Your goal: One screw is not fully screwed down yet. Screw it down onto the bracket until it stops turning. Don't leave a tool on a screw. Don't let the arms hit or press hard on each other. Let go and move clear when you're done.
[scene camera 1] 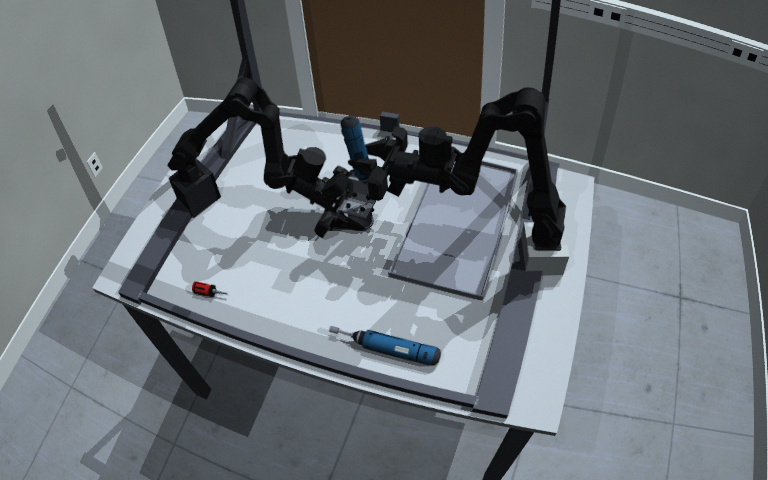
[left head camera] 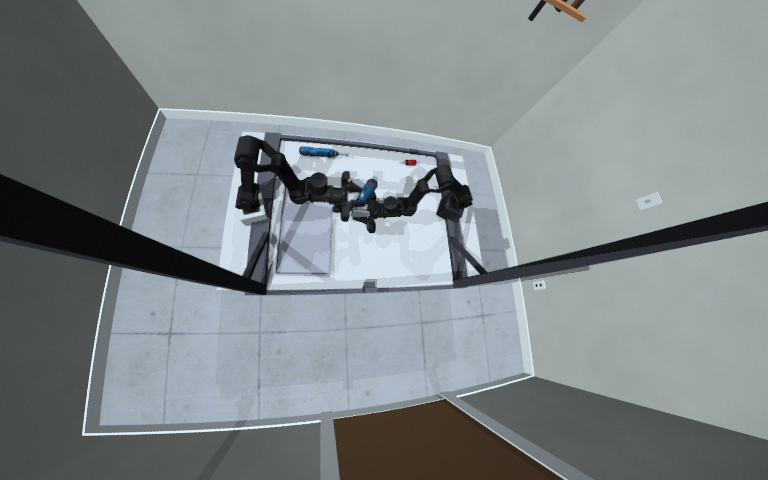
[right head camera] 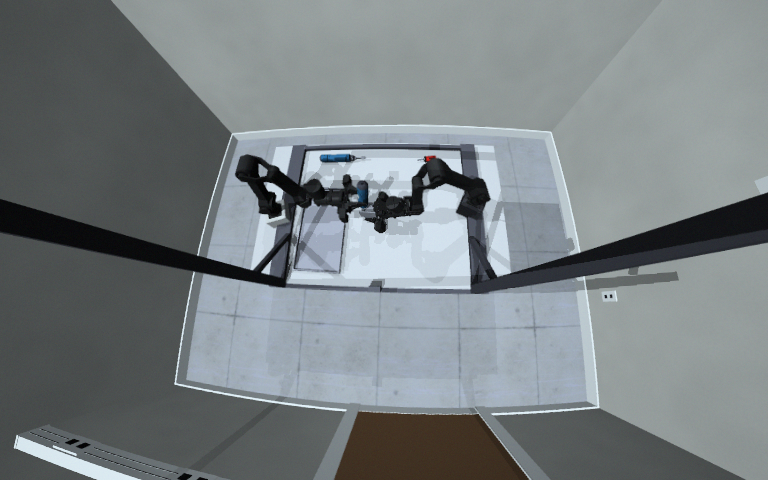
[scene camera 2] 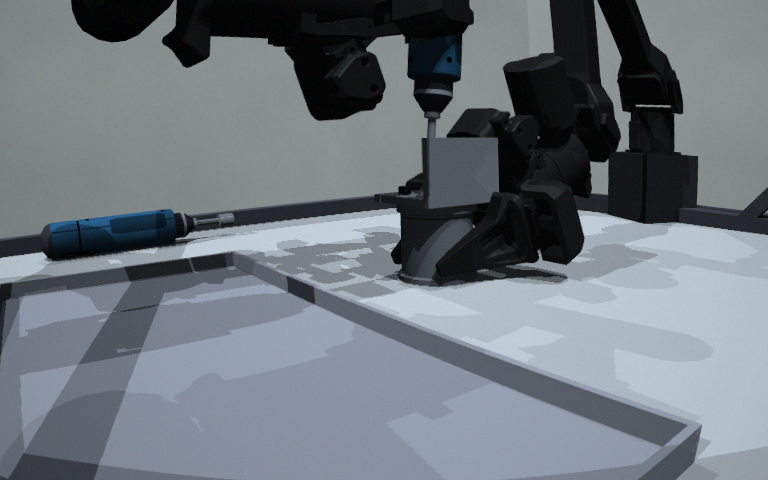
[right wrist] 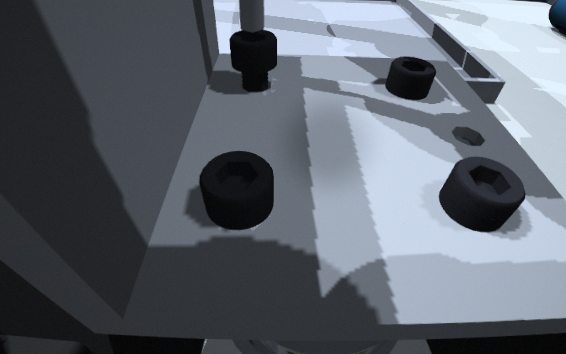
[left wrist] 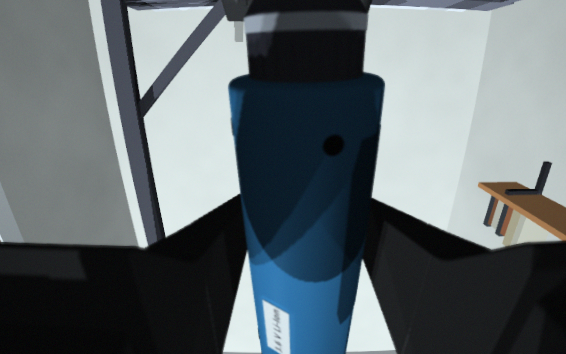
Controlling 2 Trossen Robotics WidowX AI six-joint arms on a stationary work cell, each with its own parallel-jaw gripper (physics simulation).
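Frame: origin at the left arm's base, x ahead, y left, z up, level; millimetres.
Where they show: left gripper, fingertip midpoint: (scene camera 1: 351,155) (left head camera: 368,197) (right head camera: 367,198) (left wrist: 301,204); right gripper, fingertip midpoint: (scene camera 1: 368,220) (scene camera 2: 414,265); left arm's base at its link origin: (scene camera 1: 546,239) (left head camera: 250,206) (right head camera: 274,211); right arm's base at its link origin: (scene camera 1: 189,175) (left head camera: 456,204) (right head camera: 475,199) (scene camera 2: 652,153).
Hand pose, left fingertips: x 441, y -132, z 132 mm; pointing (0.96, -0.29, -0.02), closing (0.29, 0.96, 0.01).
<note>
Things, the pixels of their top centre, and the offset from my left fingertips.
- black screw at its top centre: (right wrist: 252,36) dx -27, dy +5, dz -127 mm
- blue electric screwdriver at its top centre: (scene camera 1: 354,118) (left head camera: 369,182) (right head camera: 358,184) dx -16, dy +5, dz +112 mm
- second blue driver at its top centre: (scene camera 2: 138,212) (scene camera 1: 383,338) (left head camera: 324,149) (right head camera: 341,155) dx -76, dy +362, dz -164 mm
- red screwdriver at its top centre: (scene camera 1: 208,286) (left head camera: 408,160) dx +343, dy +237, dz -175 mm
- shallow grey tray at its top centre: (scene camera 2: 186,339) (scene camera 1: 460,215) (left head camera: 305,226) (right head camera: 321,227) dx -246, dy +12, dz -188 mm
The bracket (scene camera 1: 355,204) (scene camera 2: 463,172) (right wrist: 280,285) sits on a round grey stand (scene camera 2: 417,237). In the right wrist view a black screw (right wrist: 253,52) beside the upright plate stands proud, its shank showing. Three other screws (right wrist: 236,192) (right wrist: 410,80) (right wrist: 481,195) sit with heads low on the plate. My left gripper (left wrist: 301,204) (scene camera 1: 364,158) is shut on a blue electric screwdriver (left wrist: 306,175) (scene camera 1: 353,137) (scene camera 2: 434,59), upright, its bit (right wrist: 251,15) meeting the raised screw's head. My right gripper (scene camera 2: 419,259) has its fingers around the stand, seemingly holding it; their contact is partly hidden.
A second blue driver (scene camera 1: 396,346) (scene camera 2: 121,232) with a socket tip and a red screwdriver (scene camera 1: 203,289) (left head camera: 410,162) lie on the table. A shallow grey tray (scene camera 1: 436,286) (scene camera 2: 487,367) lies beside the stand. The two grippers are close together at the bracket.
</note>
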